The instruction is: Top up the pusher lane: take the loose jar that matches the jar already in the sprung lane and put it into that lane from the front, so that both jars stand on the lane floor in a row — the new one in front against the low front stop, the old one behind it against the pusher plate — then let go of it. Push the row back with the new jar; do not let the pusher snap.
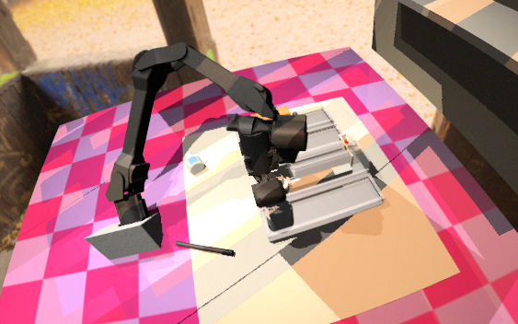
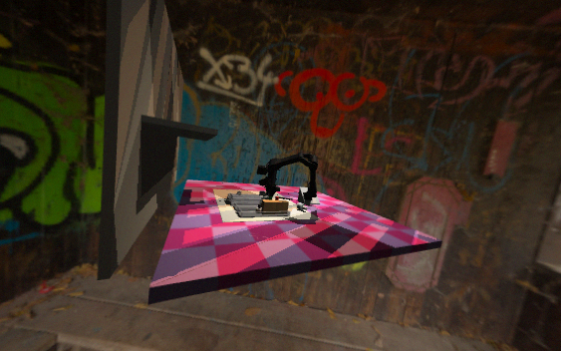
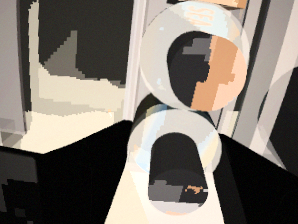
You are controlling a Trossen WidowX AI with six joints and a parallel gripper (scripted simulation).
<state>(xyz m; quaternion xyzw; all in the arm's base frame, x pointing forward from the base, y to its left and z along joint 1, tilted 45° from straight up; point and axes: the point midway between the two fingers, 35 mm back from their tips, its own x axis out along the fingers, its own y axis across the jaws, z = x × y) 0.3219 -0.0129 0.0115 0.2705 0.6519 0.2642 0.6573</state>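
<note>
The grey lane rack lies 140 mm ahead of my gripper tip, 20 mm to the left of it and 10 mm below it. Also, from my gripper tip: red part 220 mm ahead, 40 mm to the left, 40 mm above; black rod 170 mm behind, 90 mm to the right, 20 mm below.
</note>
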